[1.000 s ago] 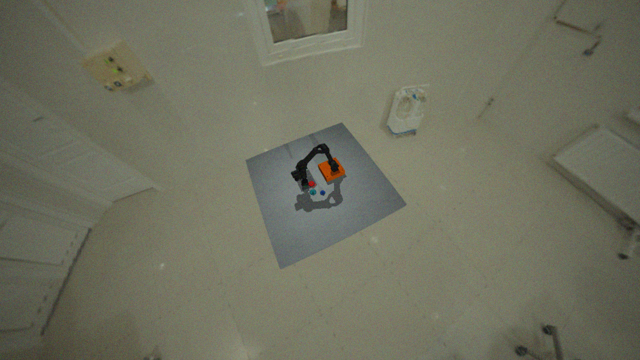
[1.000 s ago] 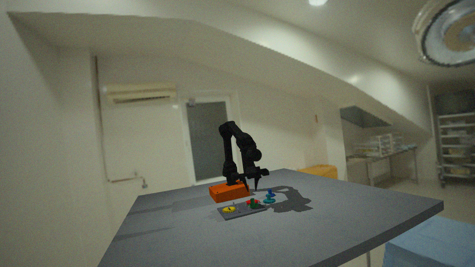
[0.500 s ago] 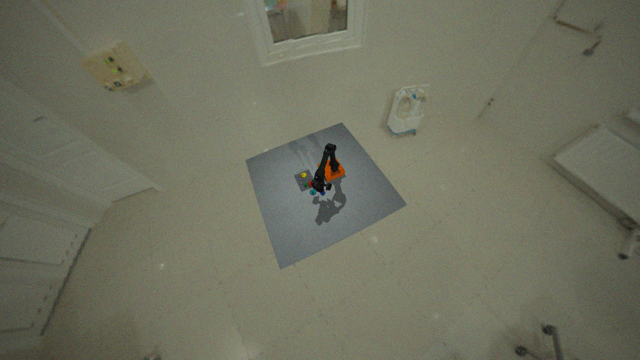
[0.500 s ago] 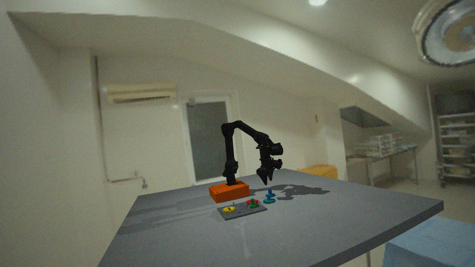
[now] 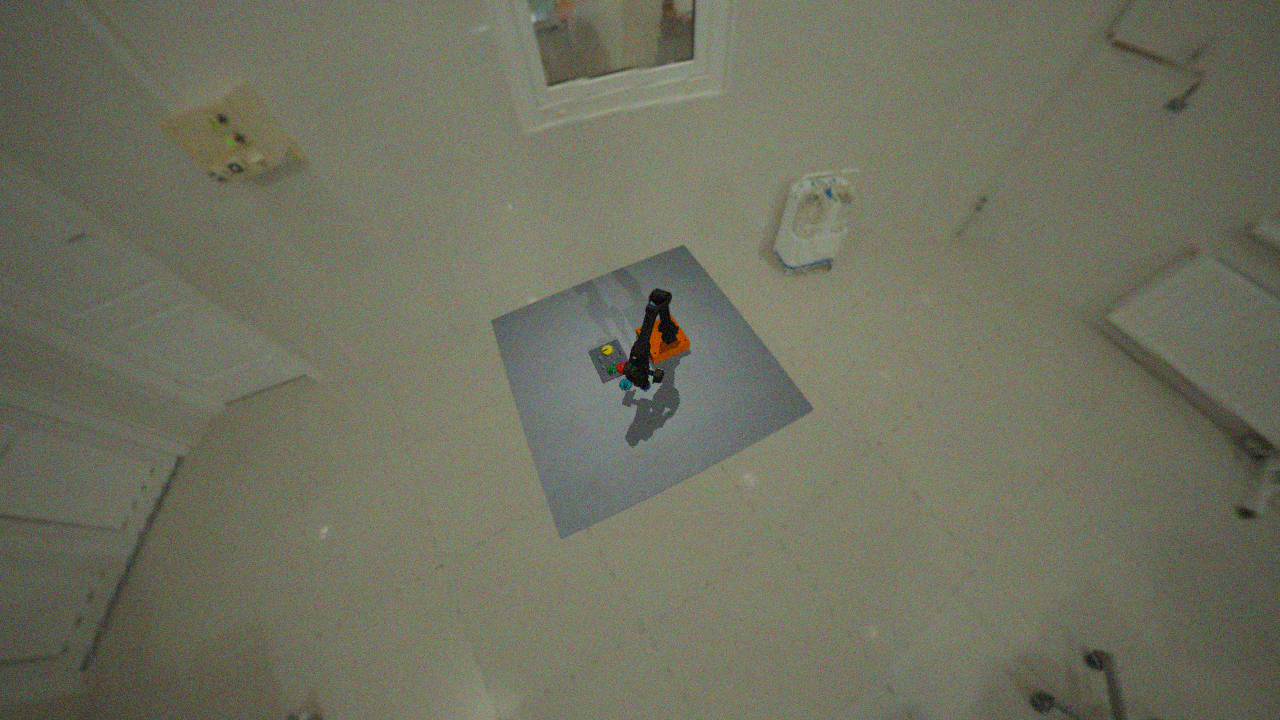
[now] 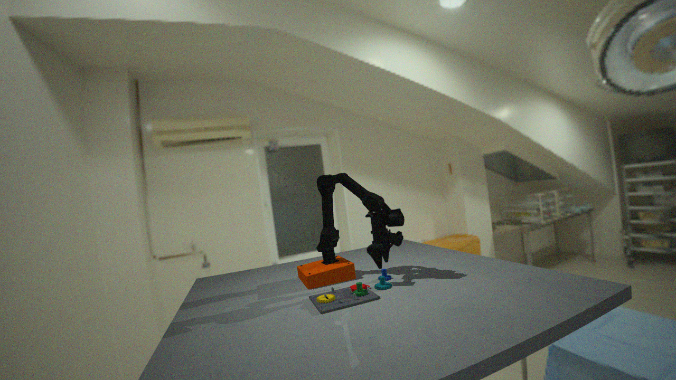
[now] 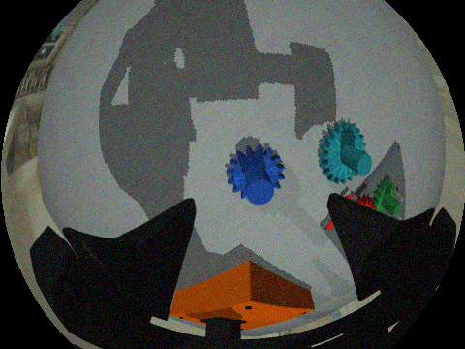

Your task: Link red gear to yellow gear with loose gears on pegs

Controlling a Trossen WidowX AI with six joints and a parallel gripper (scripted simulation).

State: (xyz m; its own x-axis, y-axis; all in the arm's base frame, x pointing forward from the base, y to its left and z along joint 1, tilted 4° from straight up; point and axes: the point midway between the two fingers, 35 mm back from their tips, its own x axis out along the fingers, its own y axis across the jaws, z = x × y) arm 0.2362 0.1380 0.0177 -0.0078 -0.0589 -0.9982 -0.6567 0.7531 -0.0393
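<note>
My gripper tip is 4 cm above the blue gear. From my gripper tip the other things lie so: teal gear 7 cm ahead, 6 cm to the right, 4 cm below; then red arrow 3 cm ahead, 11 cm to the right, 5 cm below; then red gear 4 cm ahead, 15 cm to the right, 4 cm below.
</note>
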